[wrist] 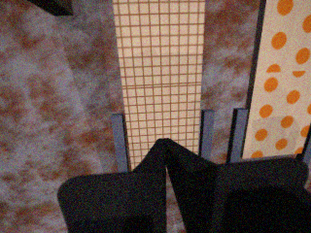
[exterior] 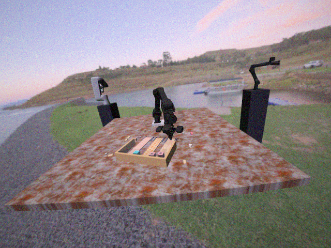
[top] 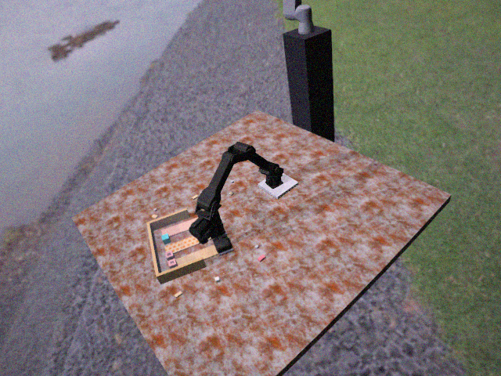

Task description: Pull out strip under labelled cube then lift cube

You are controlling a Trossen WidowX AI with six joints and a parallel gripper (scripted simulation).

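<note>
Right now the tan gridded strip is 10 cm ahead of my gripper tip and 2 cm to the right of it. Round my gripper tip: pink piece 16 cm to the left, 9 cm behind; white block 13 cm to the left, 10 cm ahead.
</note>
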